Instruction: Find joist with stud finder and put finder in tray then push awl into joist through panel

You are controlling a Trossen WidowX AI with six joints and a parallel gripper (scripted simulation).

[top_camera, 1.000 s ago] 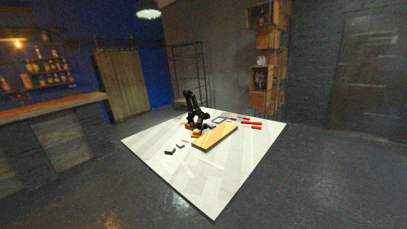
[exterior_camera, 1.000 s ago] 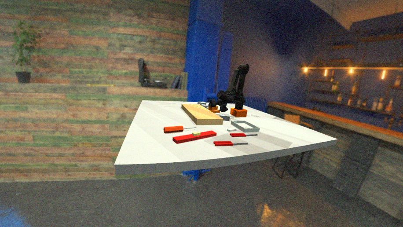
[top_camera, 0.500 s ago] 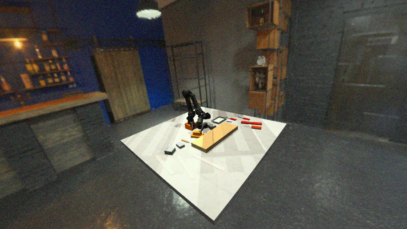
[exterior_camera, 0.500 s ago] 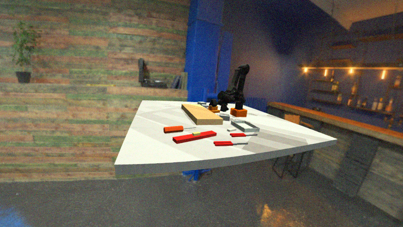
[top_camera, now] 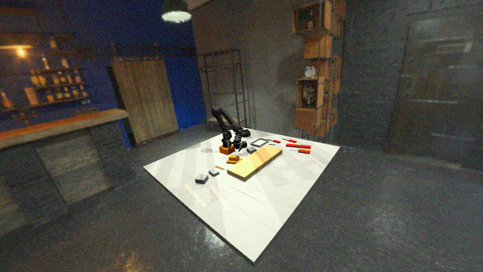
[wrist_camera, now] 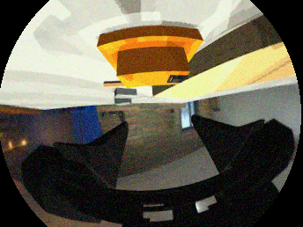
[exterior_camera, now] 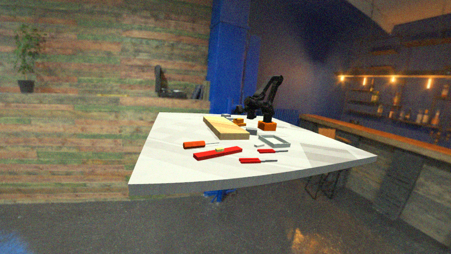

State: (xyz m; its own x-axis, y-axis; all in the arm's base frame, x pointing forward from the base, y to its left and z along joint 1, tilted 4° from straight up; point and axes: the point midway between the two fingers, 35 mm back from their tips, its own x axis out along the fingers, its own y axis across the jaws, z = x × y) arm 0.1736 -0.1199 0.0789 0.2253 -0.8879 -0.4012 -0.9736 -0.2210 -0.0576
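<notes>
My gripper tip is 70 mm above the orange stud finder, 10 mm to the right of it and 10 mm short of it. The rest, counted from my gripper tip: grey tray 440 mm to the left, 100 mm below, 30 mm ahead; then awl 120 mm to the right, 100 mm below, 40 mm behind; then red level 490 mm to the left, 420 mm ahead, 100 mm below.
</notes>
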